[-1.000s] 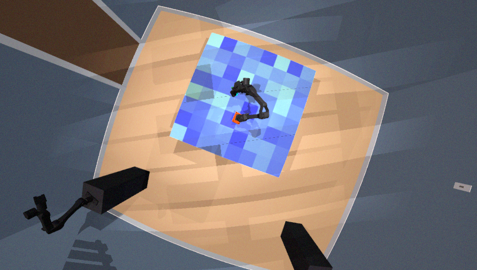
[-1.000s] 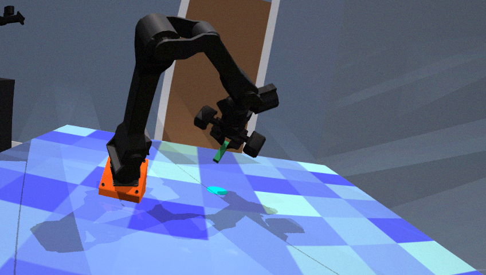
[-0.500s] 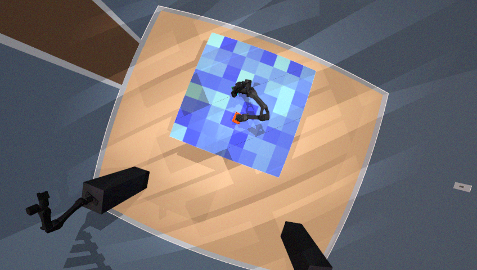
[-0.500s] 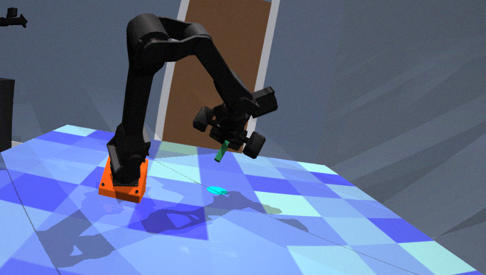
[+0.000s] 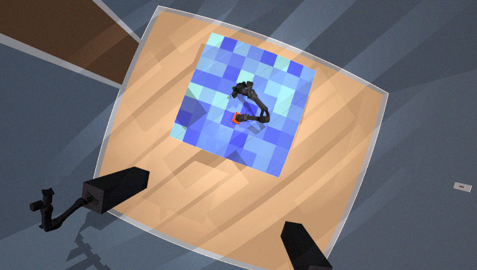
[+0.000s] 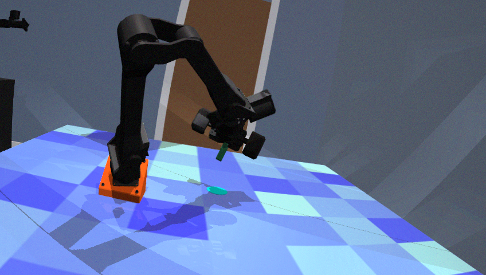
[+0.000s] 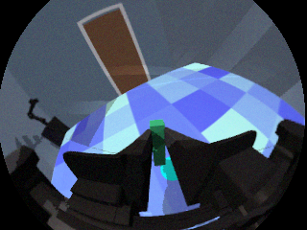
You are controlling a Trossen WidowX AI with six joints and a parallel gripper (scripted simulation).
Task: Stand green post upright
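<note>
My gripper tip is now 140 mm above the cyan circle, 30 mm to the left of it and 10 mm past it. Also, from my gripper tip: green post: 20 mm below, 10 mm to the right, 10 mm behind.
</note>
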